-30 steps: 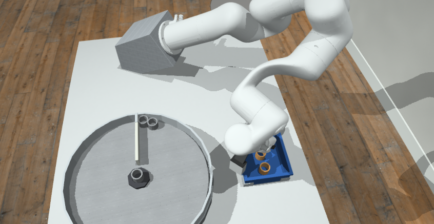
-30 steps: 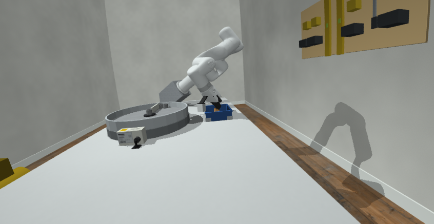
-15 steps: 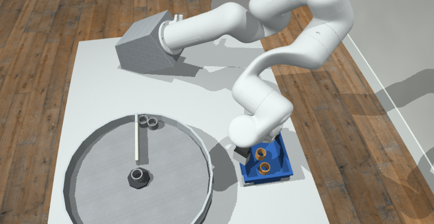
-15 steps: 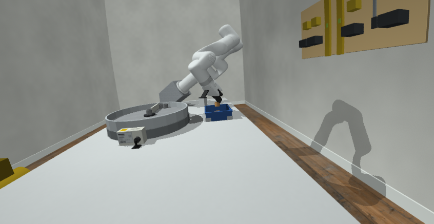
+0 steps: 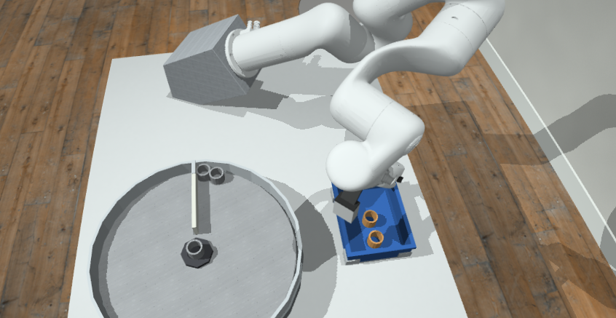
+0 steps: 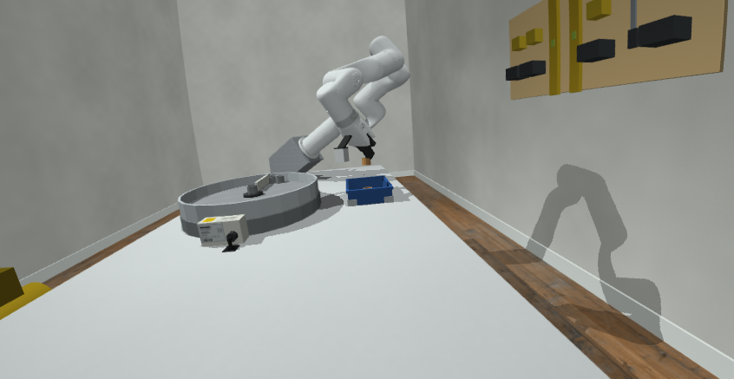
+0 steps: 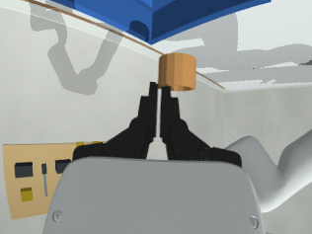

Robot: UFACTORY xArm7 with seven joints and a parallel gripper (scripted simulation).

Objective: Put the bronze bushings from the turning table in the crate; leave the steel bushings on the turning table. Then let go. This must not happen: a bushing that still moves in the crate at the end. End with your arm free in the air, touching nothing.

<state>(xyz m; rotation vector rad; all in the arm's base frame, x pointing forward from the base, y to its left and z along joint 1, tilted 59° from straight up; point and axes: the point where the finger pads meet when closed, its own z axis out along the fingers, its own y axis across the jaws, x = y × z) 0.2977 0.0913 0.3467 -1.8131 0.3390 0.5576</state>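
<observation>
The blue crate lies 50 mm ahead of my hand, 10 mm to the right of it and 120 mm below it. Round my hand: turning table (180 mm ahead, 370 mm to the right, 90 mm below).
</observation>
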